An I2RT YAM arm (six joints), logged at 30 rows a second.
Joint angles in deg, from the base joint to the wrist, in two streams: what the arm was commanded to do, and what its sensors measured. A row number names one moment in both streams.
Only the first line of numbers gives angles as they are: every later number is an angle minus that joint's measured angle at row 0.
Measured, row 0: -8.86, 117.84, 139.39, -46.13, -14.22, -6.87
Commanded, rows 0 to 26: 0.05, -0.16, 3.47, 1.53, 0.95, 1.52; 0.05, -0.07, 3.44, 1.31, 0.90, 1.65; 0.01, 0.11, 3.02, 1.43, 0.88, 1.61; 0.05, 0.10, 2.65, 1.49, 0.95, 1.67; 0.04, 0.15, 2.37, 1.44, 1.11, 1.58; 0.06, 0.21, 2.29, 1.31, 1.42, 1.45; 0.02, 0.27, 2.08, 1.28, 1.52, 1.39; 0.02, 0.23, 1.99, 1.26, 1.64, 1.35; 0.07, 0.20, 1.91, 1.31, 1.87, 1.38; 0.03, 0.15, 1.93, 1.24, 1.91, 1.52; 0.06, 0.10, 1.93, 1.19, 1.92, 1.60; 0.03, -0.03, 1.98, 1.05, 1.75, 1.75; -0.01, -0.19, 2.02, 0.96, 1.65, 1.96; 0.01, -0.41, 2.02, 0.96, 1.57, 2.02; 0.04, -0.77, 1.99, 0.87, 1.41, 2.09; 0.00, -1.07, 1.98, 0.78, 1.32, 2.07; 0.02, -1.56, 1.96, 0.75, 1.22, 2.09; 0.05, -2.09, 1.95, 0.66, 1.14, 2.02; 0.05, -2.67, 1.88, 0.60, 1.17, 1.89; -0.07, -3.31, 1.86, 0.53, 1.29, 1.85; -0.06, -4.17, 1.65, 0.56, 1.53, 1.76; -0.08, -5.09, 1.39, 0.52, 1.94, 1.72; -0.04, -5.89, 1.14, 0.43, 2.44, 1.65; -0.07, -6.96, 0.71, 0.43, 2.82, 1.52; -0.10, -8.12, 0.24, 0.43, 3.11, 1.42; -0.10, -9.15, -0.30, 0.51, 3.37, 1.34; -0.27, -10.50, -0.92, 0.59, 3.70, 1.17
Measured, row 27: -0.07, -4.83, -0.13, -0.24, 2.34, 1.26
